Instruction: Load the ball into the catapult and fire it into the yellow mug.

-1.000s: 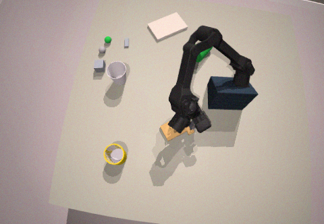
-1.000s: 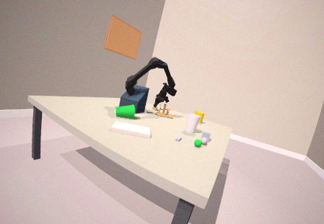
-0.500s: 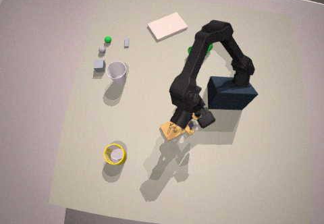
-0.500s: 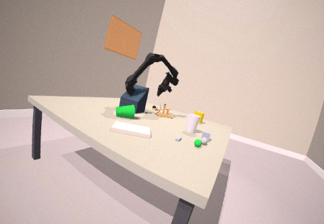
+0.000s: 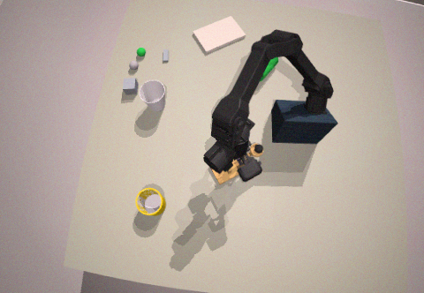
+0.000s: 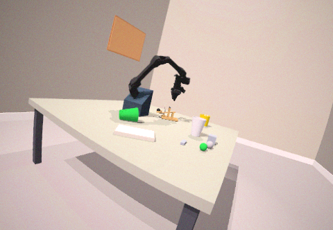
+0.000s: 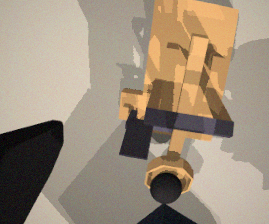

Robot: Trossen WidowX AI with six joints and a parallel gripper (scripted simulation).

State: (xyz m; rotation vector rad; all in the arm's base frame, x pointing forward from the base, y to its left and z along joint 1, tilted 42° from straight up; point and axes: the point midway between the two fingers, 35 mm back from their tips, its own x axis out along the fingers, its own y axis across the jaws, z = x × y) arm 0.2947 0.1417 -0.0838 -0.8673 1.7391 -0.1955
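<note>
Right now the small black ball is 90 mm behind my gripper tip, 60 mm to the right of it and 110 mm below it. From my gripper tip the other things lie so: yellow mug (290 mm ahead, 120 mm to the left, 140 mm below); then white cup (290 mm ahead, 270 mm to the right, 140 mm below); then tan wooden catapult (40 mm behind, 20 mm to the right, 120 mm below).
</note>
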